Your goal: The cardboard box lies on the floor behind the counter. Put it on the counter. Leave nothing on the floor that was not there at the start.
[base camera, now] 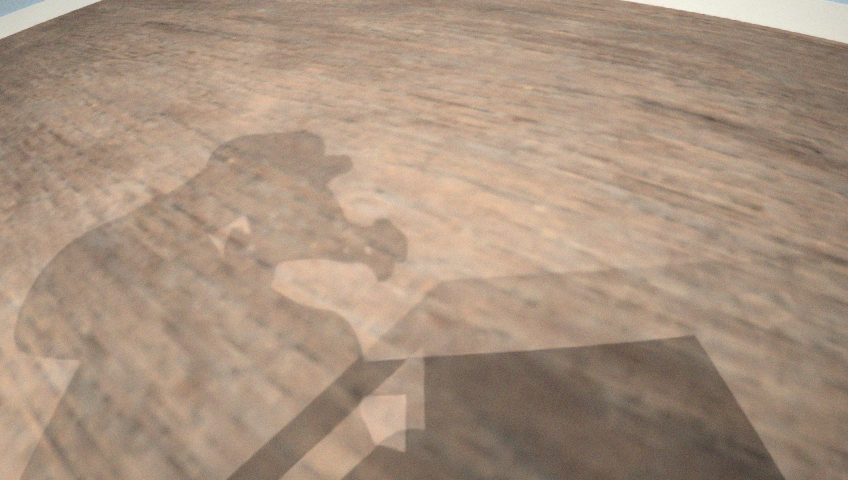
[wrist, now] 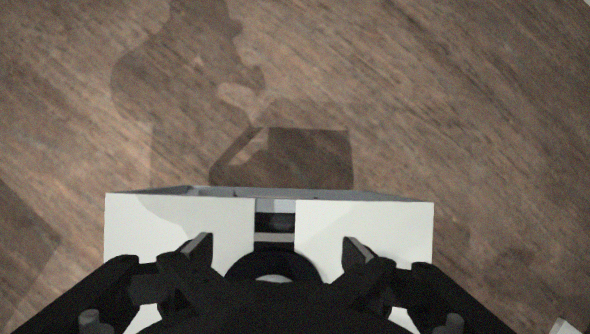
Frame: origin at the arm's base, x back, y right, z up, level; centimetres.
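Seen in the pictures: gripper, fingertip midpoint: (wrist: 278, 249).
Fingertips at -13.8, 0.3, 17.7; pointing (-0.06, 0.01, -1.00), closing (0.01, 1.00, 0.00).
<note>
A point is followed by its place in that frame, as x, y, z.
My gripper (wrist: 278, 249) {-13.8, 0.3, 17.7} is open, with its two black fingers wide apart and nothing between them. It hangs over the front of my own white base in the wrist view. The cardboard box does not show in the base camera view or the wrist view. The counter cannot be made out in either view.
Brown wood-look floor (base camera: 535, 148) {-66.8, 13.3, -39.6} (wrist: 425, 100) {-45.5, 49.2, -39.6} spreads ahead, with shadows of the arm and base on it. White strips (base camera: 773, 20) {-124.4, 90.6, -37.8} (base camera: 29, 17) {-224.0, -196.3, -35.4} edge the floor at the far right and far left. A small white piece (wrist: 562, 326) shows at the wrist view's lower right corner.
</note>
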